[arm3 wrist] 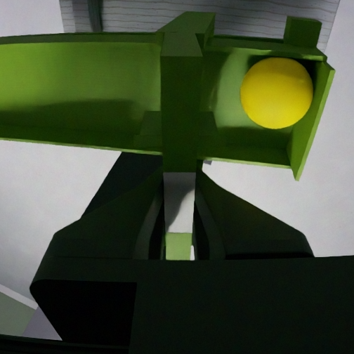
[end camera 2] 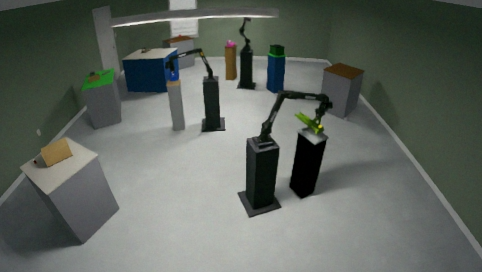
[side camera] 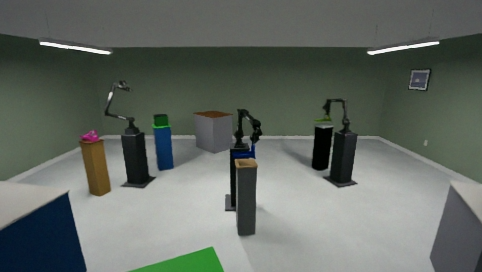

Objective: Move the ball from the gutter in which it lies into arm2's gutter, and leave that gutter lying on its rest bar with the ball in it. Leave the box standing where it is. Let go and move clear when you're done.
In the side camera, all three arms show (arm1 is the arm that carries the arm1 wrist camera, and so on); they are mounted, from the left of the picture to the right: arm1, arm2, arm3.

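Observation:
A yellow ball (arm3 wrist: 276,93) (end camera 2: 320,128) lies inside a green gutter (arm3 wrist: 80,82) (end camera 2: 305,120) (side camera: 323,120), by its closed right end in the arm3 wrist view. Arm3's gripper (arm3 wrist: 179,180) (side camera: 325,114) is shut on the green gutter's upright handle, above a black pillar (end camera 2: 306,167) (side camera: 322,147). Arm2's gripper (side camera: 254,143) is low at a blue gutter (side camera: 244,155); its fingers are too small to judge. Whether the blue gutter touches its rest bar cannot be told. Arm1's gripper (side camera: 128,89) is raised at the left; its fingers are too small to judge.
A grey pillar with a tan top (end camera 2: 176,107) (side camera: 246,200) stands below the blue gutter. A pink thing (end camera 2: 230,44) (side camera: 90,135) is on an orange-brown pillar (end camera 2: 230,62) (side camera: 96,167). A dark green box (end camera 2: 276,50) (side camera: 160,120) stands on a blue pillar (end camera 2: 276,72) (side camera: 163,147).

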